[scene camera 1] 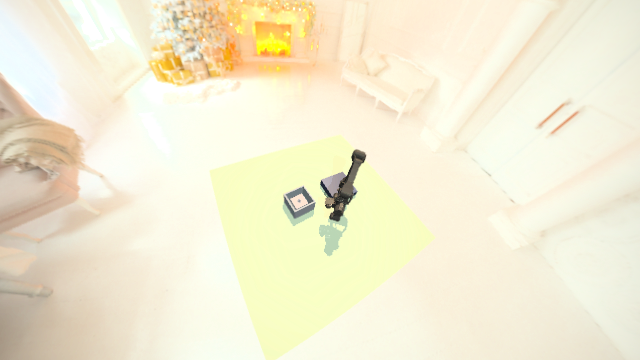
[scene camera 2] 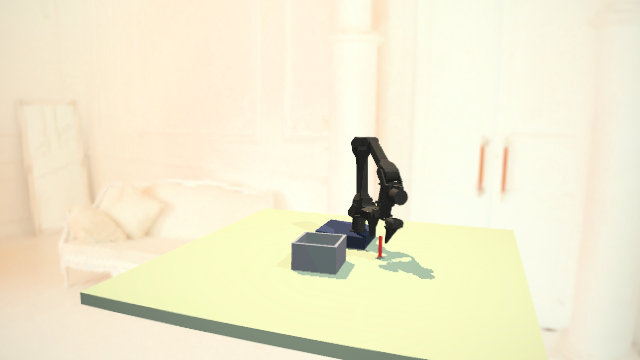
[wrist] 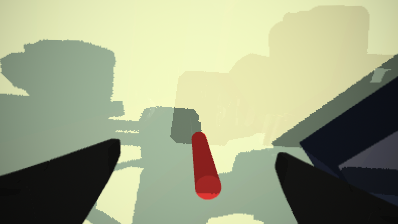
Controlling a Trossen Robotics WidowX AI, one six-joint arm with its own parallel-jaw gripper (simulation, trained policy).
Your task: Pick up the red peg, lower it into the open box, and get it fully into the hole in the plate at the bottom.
Labels:
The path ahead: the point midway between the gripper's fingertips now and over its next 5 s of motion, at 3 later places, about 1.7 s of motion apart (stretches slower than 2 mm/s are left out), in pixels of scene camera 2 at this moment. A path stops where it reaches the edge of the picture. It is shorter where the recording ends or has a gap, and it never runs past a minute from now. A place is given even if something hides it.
My gripper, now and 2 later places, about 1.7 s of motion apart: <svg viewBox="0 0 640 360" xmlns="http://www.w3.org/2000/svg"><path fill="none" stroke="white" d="M378 239L366 233L319 236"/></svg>

